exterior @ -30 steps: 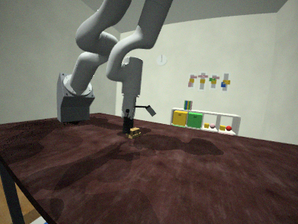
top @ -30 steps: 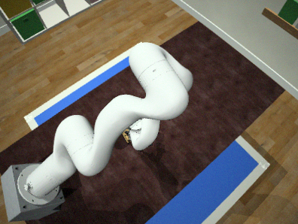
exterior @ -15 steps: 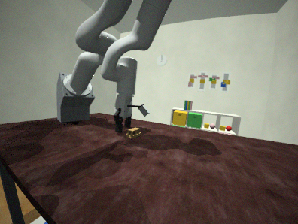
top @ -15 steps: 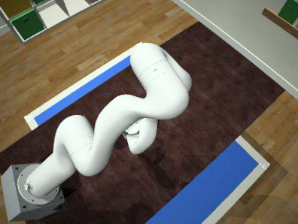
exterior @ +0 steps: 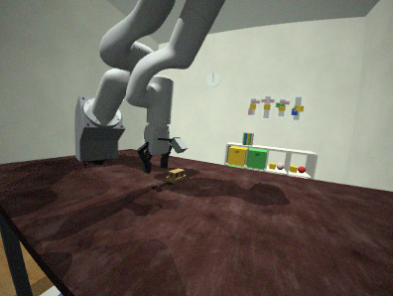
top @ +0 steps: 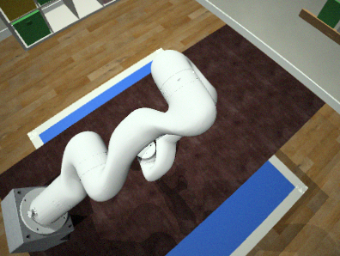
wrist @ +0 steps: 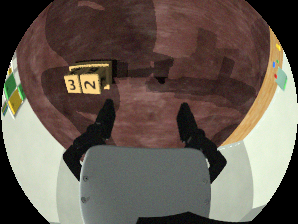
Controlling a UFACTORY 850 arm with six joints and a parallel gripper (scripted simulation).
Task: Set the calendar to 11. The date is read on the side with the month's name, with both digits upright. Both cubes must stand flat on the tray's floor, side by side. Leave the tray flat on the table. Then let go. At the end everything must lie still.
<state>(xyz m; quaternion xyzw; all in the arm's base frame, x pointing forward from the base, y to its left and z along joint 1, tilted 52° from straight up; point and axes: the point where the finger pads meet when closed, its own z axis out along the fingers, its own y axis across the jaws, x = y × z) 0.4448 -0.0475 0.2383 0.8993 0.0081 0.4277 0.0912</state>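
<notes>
Now: the cube 110 mm to the left of my hand, 40 mm below it and 40 mm ahead of it. Round my hand: wooden tray (100 mm to the left, 60 mm below, 30 mm ahead).
</notes>
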